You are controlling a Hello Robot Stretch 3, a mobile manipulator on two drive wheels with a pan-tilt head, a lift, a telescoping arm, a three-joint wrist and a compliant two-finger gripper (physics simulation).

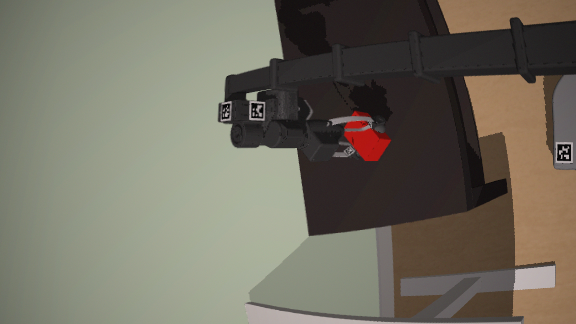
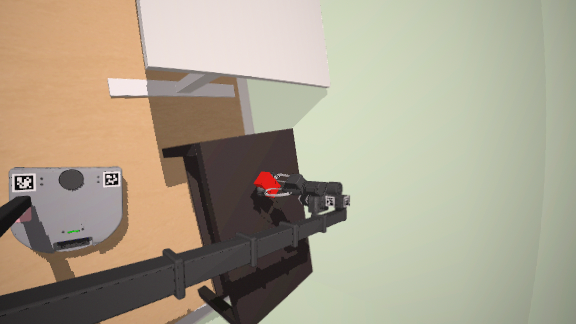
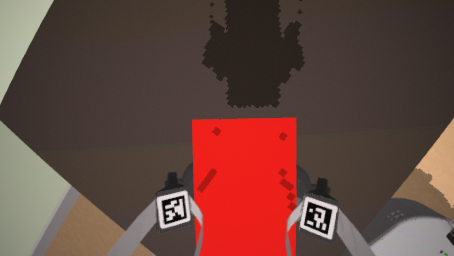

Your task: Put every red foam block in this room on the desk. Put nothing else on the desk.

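Where they show: gripper, between the fingertips: [image 1: 374, 138] [image 3: 246, 181]; robot's base, origin of its link: [image 2: 71, 178].
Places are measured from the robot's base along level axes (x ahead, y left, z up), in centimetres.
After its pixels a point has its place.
Note:
A red foam block [image 1: 371, 145] @(x -0.6, y -56.3, z 61.3 cm) [image 2: 265, 181] @(x -1.0, y -56.2, z 61.2 cm) [image 3: 245, 210] @(x -2.2, y -58.7, z 61.2 cm) is between the two fingers of my gripper [image 1: 366, 139] @(x -2.3, y -59.1, z 56.5 cm) [image 2: 267, 185] @(x -2.3, y -59.1, z 56.5 cm) [image 3: 246, 181] @(x -2.3, y -59.1, z 56.5 cm). Both fingers press on its sides, so the gripper is shut on it. The block is held above a dark brown table [image 1: 390, 200] @(x 12.7, y -62.0, z 45.0 cm) [image 2: 235, 165] @(x 5.1, y -53.7, z 45.0 cm) [image 3: 100, 90] @(x 7.6, y -79.9, z 45.0 cm), with a shadow on the top apart from it. The fingers hide parts of its sides. A white table [image 1: 280, 316] @(x 40.1, y -72.2, z 72.0 cm) [image 2: 235, 40] @(x 41.6, y -34.8, z 72.0 cm) stands beside the dark one. I cannot tell from the frames which of them is the desk.
My arm [image 1: 380, 60] @(x -10.1, y -30.4, z 92.1 cm) [image 2: 215, 252] @(x -8.5, y -17.4, z 92.2 cm) reaches over the dark table. My grey base [image 1: 565, 120] @(x -9.4, y -12.4, z 16.0 cm) [image 2: 100, 200] @(x -8.3, y -9.0, z 16.0 cm) [image 3: 415, 230] @(x -17.0, y -12.6, z 16.0 cm) stands on the wooden floor in front of it. A pale green wall [image 1: 125, 150] @(x 0.1, y -99.2, z 99.5 cm) [image 2: 440, 150] @(x 10.3, y -97.1, z 114.1 cm) is behind both tables. A white foot bar [image 1: 535, 277] [image 2: 125, 87] lies under the white table.

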